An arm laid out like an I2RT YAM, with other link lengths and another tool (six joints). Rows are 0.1 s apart.
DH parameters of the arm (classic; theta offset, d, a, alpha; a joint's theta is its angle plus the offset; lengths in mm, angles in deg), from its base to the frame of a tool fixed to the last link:
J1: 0 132.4 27.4 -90
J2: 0 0 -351.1 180
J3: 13.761 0 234.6 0
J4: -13.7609 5.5 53.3 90
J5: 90 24.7 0 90
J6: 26.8 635.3 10.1 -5
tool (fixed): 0 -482.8 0 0
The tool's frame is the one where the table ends.
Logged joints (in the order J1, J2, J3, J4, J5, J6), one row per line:
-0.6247 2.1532 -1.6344 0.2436 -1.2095 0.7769
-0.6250 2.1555 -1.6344 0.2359 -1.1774 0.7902
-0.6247 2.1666 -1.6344 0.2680 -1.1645 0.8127
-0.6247 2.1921 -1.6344 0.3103 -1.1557 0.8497
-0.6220 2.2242 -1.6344 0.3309 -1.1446 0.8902
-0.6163 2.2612 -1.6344 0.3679 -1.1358 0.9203
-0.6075 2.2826 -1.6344 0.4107 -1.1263 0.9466
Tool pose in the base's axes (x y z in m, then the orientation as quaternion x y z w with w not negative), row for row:
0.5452 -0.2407 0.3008 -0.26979 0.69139 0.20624 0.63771
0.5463 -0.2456 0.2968 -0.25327 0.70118 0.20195 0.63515
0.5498 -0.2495 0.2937 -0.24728 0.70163 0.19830 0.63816
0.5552 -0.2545 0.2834 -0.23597 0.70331 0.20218 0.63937
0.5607 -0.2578 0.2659 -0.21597 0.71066 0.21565 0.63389
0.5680 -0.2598 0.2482 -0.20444 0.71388 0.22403 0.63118
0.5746 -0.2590 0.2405 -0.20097 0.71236 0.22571 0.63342
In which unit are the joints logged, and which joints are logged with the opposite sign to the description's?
The joints are logged in radians. Opposite sign: J3.
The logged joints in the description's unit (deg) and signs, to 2 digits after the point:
-35.79 123.37 93.64 13.96 -69.30 44.51
-35.81 123.50 93.64 13.52 -67.46 45.28
-35.79 124.14 93.64 15.36 -66.72 46.56
-35.79 125.60 93.64 17.78 -66.22 48.68
-35.64 127.44 93.64 18.96 -65.58 51.00
-35.31 129.56 93.64 21.08 -65.08 52.73
-34.81 130.78 93.64 23.53 -64.53 54.24

